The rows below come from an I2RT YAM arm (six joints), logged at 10 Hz.
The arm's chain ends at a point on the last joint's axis. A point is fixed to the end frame.
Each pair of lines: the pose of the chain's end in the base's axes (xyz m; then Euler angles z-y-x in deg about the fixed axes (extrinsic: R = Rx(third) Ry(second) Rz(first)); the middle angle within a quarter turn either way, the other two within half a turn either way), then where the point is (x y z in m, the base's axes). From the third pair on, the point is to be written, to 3 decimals.
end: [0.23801 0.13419 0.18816 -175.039 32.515 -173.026]
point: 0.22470 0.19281 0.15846
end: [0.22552 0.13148 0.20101 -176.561 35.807 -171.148]
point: 0.21316 0.19045 0.17160
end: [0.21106 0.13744 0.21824 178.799 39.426 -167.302]
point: 0.198 0.196 0.189
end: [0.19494 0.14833 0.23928 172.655 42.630 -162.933]
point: 0.180 0.206 0.209
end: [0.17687 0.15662 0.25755 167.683 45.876 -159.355]
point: 0.162 0.214 0.227
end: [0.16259 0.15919 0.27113 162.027 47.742 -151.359]
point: 0.147 0.218 0.243
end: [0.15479 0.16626 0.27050 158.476 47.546 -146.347]
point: 0.137 0.226 0.245
